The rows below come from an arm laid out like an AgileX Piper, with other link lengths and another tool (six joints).
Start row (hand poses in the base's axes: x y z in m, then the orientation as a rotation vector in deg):
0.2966 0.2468 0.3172 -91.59 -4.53 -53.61
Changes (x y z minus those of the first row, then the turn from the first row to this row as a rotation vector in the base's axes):
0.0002 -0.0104 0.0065 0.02 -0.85 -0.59
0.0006 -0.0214 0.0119 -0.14 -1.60 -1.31
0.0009 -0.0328 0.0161 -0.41 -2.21 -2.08
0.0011 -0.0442 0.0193 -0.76 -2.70 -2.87
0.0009 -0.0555 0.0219 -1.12 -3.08 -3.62
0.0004 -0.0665 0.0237 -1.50 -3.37 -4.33
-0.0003 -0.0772 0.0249 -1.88 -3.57 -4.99
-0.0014 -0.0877 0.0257 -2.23 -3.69 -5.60
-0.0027 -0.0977 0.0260 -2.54 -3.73 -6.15
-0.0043 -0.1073 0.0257 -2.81 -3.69 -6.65
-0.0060 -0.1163 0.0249 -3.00 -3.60 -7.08
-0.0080 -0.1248 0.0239 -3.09 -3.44 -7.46
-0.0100 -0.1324 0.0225 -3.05 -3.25 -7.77
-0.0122 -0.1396 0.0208 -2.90 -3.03 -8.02
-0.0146 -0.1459 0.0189 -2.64 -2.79 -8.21
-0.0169 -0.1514 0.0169 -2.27 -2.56 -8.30
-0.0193 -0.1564 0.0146 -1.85 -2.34 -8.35
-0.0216 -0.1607 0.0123 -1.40 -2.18 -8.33
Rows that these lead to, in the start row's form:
0.2968 0.2364 0.3237 -91.28 -4.64 -54.75
0.2972 0.2254 0.3291 -91.20 -4.67 -55.92
0.2975 0.2140 0.3333 -91.29 -4.62 -57.04
0.2977 0.2026 0.3365 -91.51 -4.50 -58.08
0.2975 0.1913 0.3391 -91.78 -4.34 -59.00
0.2970 0.1803 0.3409 -92.10 -4.15 -59.83
0.2963 0.1696 0.3421 -92.46 -3.95 -60.54
0.2952 0.1591 0.3429 -92.81 -3.71 -61.15
0.2939 0.1491 0.3432 -93.16 -3.44 -61.64
0.2923 0.1395 0.3429 -93.50 -3.14 -62.03
0.2906 0.1305 0.3421 -93.79 -2.82 -62.31
0.2886 0.1220 0.3411 -94.00 -2.44 -62.49
0.2866 0.1144 0.3397 -94.10 -2.04 -62.57
0.2844 0.1072 0.3380 -94.10 -1.61 -62.57
0.2820 0.1009 0.3361 -94.00 -1.16 -62.49
0.2797 0.0954 0.3341 -93.77 -0.74 -62.34
0.2773 0.0904 0.3318 -93.49 -0.35 -62.15
0.2750 0.0861 0.3295 -93.15 -0.04 -61.95

